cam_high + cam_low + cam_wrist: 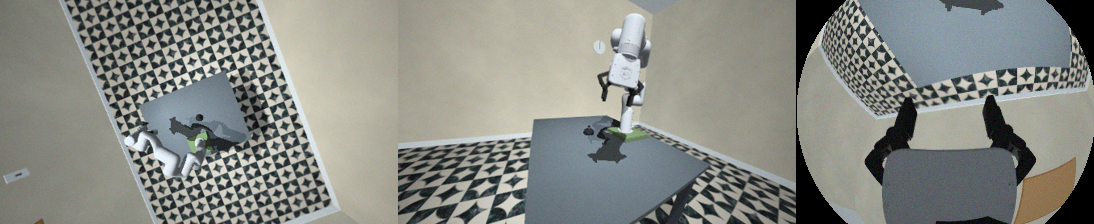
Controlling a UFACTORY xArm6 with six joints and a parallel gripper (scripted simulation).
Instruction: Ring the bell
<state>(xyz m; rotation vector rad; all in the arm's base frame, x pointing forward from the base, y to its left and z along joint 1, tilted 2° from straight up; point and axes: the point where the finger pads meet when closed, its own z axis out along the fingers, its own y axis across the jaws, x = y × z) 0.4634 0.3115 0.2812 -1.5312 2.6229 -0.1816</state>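
Right now the bell is 450 mm to the right of my hand, 290 mm below it and 190 mm behind it.
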